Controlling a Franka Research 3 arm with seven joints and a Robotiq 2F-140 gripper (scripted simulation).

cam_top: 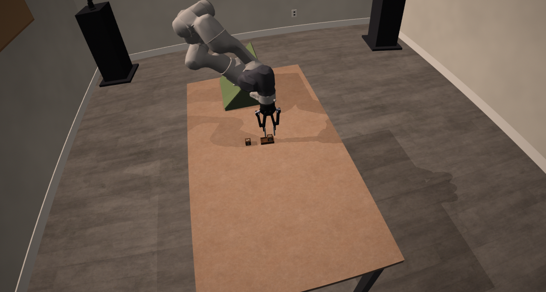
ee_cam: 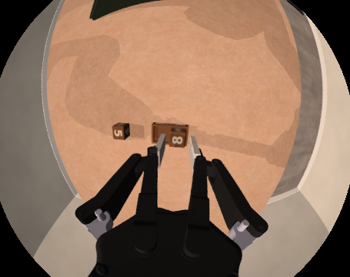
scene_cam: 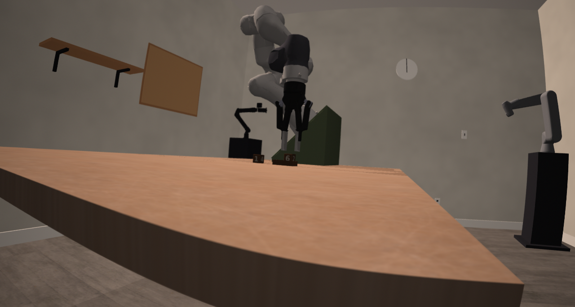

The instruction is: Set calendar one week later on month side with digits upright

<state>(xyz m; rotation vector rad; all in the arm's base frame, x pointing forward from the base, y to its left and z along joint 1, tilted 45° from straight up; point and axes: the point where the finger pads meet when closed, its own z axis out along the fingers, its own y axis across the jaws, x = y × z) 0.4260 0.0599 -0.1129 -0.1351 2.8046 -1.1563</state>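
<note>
The brown calendar tray is 7 cm below my hand and 2 cm to the right of it.
</note>
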